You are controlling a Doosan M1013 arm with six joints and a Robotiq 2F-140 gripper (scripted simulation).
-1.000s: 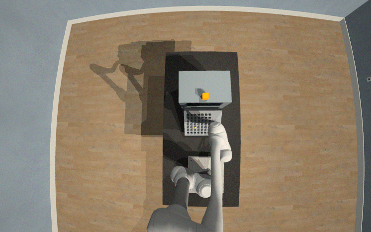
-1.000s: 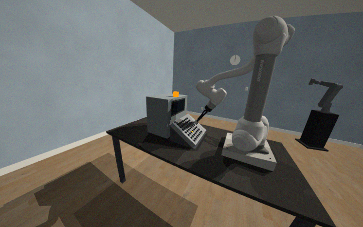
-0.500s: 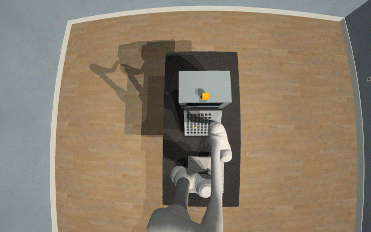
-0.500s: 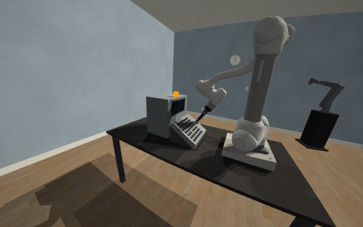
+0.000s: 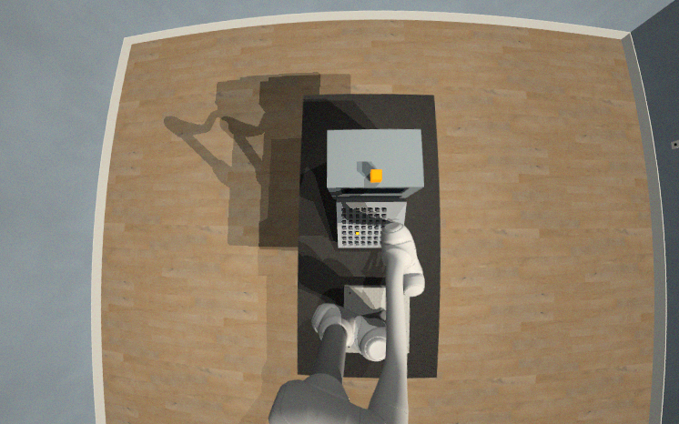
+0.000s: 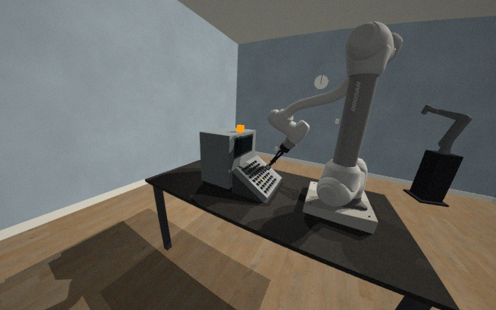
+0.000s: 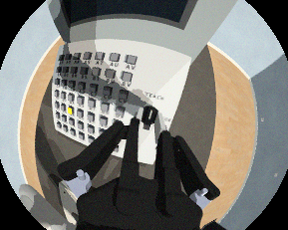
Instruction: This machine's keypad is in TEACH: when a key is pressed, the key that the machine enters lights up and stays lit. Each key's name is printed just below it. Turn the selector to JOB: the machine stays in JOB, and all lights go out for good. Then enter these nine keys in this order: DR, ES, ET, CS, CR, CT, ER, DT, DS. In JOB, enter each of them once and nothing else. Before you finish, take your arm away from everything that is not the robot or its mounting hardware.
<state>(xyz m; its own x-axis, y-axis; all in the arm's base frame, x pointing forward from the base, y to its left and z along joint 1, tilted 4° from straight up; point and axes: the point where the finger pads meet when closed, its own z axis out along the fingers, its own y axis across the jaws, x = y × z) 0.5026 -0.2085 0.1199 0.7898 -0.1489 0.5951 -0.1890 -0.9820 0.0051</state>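
My gripper is now 2 cm short of the black selector knob and 2 cm above it. The rest, counted from my hand: sloped keypad: 10 cm to the left, 7 cm below, 6 cm ahead; then key: 19 cm to the left, 5 cm below, 2 cm ahead.
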